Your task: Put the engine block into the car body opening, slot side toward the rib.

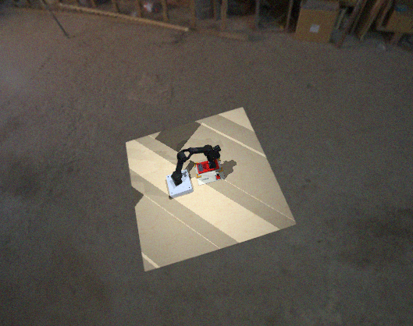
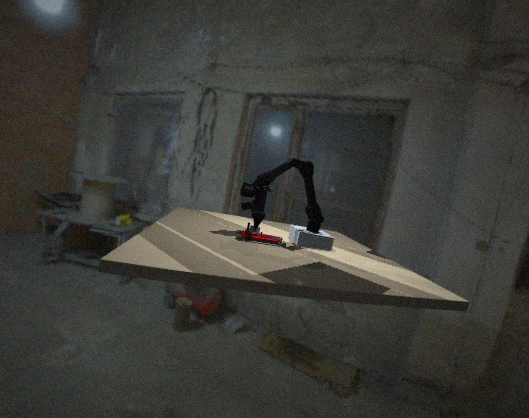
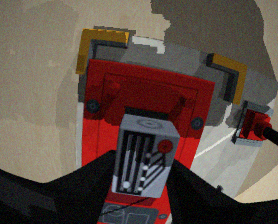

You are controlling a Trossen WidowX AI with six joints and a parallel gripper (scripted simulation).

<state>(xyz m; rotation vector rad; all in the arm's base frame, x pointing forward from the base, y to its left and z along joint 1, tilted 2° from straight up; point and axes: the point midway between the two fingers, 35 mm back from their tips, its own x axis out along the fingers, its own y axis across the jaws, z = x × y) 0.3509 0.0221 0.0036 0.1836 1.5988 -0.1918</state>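
The engine block is 10 mm below my gripper tip.
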